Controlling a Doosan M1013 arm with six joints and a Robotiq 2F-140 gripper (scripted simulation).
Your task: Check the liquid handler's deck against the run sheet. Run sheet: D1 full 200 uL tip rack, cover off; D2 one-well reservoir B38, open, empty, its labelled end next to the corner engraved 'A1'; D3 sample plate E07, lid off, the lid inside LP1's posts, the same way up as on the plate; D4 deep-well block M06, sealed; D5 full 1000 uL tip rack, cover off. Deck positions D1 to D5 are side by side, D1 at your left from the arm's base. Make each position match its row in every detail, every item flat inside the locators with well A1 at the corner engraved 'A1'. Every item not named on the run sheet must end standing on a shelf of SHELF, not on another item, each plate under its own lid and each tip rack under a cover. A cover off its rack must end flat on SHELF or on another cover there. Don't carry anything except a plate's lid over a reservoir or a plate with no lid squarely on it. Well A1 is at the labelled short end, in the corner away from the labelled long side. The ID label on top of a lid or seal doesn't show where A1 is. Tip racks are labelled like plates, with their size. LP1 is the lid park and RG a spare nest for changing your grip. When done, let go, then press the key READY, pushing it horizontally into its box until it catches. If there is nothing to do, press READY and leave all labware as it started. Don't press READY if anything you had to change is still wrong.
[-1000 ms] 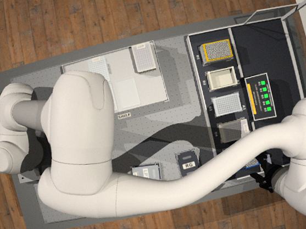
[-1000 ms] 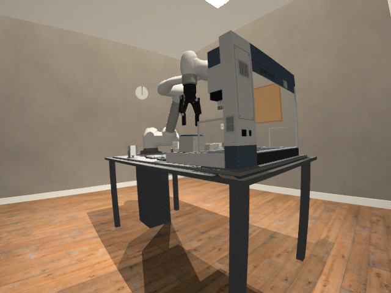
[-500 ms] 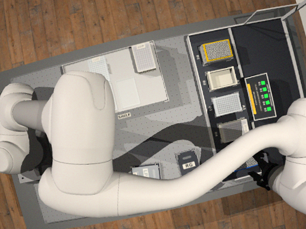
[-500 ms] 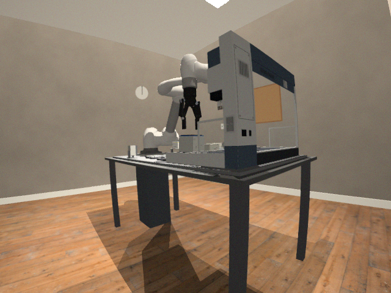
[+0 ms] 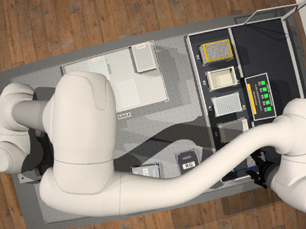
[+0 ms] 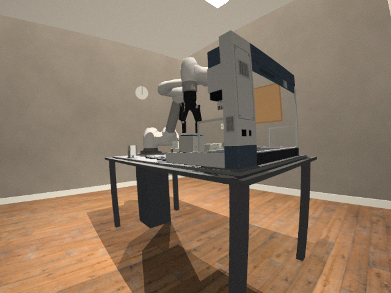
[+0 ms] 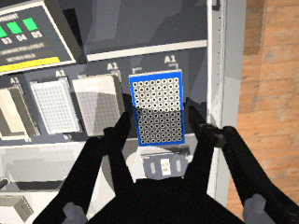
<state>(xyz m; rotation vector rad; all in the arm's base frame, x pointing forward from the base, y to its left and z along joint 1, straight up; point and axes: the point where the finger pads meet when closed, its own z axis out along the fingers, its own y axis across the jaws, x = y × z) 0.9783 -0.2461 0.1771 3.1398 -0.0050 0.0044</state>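
Right now the blue-framed tip rack is 1 cm ahead of my hand, 1 cm to the left of it and 6 cm below it. From my hand the other things lie so: RG nest 23 cm behind, 18 cm below; deep-well block 12 cm to the left, 11 cm below; white well plate 25 cm to the left, 13 cm below.
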